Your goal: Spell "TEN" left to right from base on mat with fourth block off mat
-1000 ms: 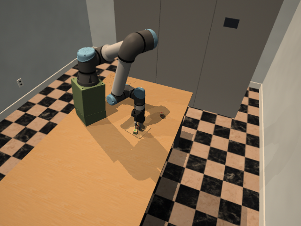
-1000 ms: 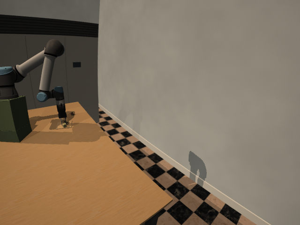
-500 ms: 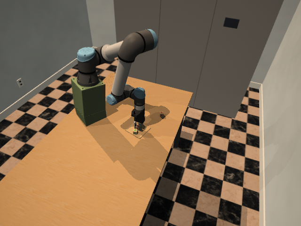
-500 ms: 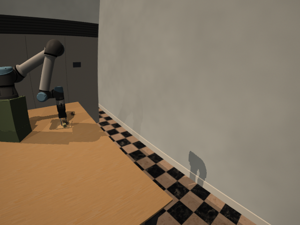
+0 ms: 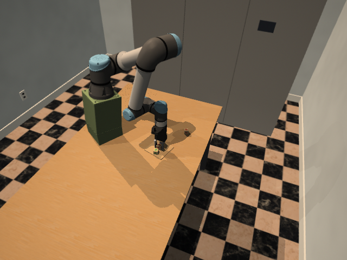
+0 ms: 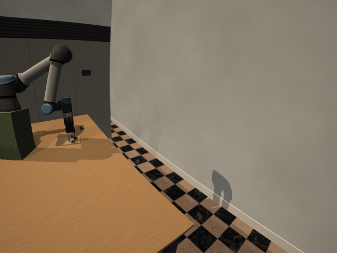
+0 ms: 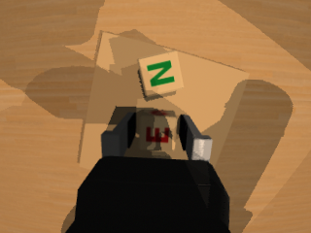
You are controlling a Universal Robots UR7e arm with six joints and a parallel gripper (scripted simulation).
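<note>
The mat is 2 cm below my hand.
</note>
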